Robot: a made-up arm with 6 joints. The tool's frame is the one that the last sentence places.
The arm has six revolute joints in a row. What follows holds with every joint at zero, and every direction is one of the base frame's.
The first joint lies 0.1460 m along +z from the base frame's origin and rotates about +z.
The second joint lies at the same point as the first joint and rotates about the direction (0.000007, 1, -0.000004).
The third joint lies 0.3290 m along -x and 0.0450 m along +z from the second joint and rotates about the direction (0.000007, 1, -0.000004).
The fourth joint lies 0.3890 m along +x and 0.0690 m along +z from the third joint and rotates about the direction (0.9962, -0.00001, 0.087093).
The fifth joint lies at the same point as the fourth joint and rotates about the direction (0.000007, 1, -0.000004).
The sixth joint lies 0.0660 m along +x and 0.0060 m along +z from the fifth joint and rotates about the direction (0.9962, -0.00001, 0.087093).
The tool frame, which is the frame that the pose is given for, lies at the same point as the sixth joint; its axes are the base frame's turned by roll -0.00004, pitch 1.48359 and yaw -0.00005 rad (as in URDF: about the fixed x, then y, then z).
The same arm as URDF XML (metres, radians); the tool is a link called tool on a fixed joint. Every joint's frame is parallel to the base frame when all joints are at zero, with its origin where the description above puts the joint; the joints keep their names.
<robot name="arm">
  <joint name="tool_joint" type="fixed">
    <parent link="link6"/>
    <child link="tool"/>
    <origin xyz="0 0 0" rpy="0 1.4836 -0.0001"/>
  </joint>
  <joint name="joint 6" type="continuous">
    <parent link="link5"/>
    <child link="link6"/>
    <origin xyz="0.066 0 0.006"/>
    <axis xyz="0.9962 0 0.0871"/>
  </joint>
  <joint name="joint 5" type="continuous">
    <parent link="link4"/>
    <child link="link5"/>
    <origin xyz="0 0 0"/>
    <axis xyz="0 1 0"/>
  </joint>
  <joint name="joint 4" type="continuous">
    <parent link="link3"/>
    <child link="link4"/>
    <origin xyz="0.389 0 0.069"/>
    <axis xyz="0.9962 0 0.0871"/>
  </joint>
  <joint name="joint 3" type="continuous">
    <parent link="link2"/>
    <child link="link3"/>
    <origin xyz="-0.329 0 0.045"/>
    <axis xyz="0 1 0"/>
  </joint>
  <joint name="joint 2" type="continuous">
    <parent link="link1"/>
    <child link="link2"/>
    <origin xyz="0 0 0"/>
    <axis xyz="0 1 0"/>
  </joint>
  <joint name="joint 1" type="continuous">
    <parent link="base"/>
    <child link="link1"/>
    <origin xyz="0 0 0.146"/>
    <axis xyz="0 0 1"/>
  </joint>
  <link name="base"/>
  <link name="link1"/>
  <link name="link2"/>
  <link name="link3"/>
  <link name="link4"/>
  <link name="link5"/>
  <link name="link6"/>
  <link name="tool"/>
</robot>

